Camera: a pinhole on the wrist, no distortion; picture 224 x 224 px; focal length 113.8 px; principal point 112.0 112.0 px. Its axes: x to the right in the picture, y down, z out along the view. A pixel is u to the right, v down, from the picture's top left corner.
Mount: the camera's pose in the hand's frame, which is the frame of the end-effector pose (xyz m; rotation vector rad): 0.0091 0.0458 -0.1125 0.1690 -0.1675 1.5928
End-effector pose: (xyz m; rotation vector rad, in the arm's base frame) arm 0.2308 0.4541 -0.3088 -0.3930 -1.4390 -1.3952
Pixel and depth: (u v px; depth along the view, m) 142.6 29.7 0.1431
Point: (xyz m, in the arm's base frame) 0.2155 0.4541 -0.1795
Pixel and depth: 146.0 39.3 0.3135
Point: 0.1158 0.5757 -0.0501
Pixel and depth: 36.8 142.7 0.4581
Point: -0.1281 0.6391 -0.5185
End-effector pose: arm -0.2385 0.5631 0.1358 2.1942 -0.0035 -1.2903
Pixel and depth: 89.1 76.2 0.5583
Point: -0.5152 0.4575 -0.2485
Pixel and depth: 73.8 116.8 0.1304
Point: -0.2472 0.5793 0.1175
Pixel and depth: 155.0 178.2 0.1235
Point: -0.2687 0.5204 0.2107
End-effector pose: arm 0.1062 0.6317 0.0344 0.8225 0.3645 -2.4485
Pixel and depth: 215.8 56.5 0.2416
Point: 0.0613 0.3388 0.0737
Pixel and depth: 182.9 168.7 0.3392
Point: 0.1892 0.4453 0.3270
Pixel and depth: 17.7 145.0 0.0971
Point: 0.1037 0.6969 0.0221
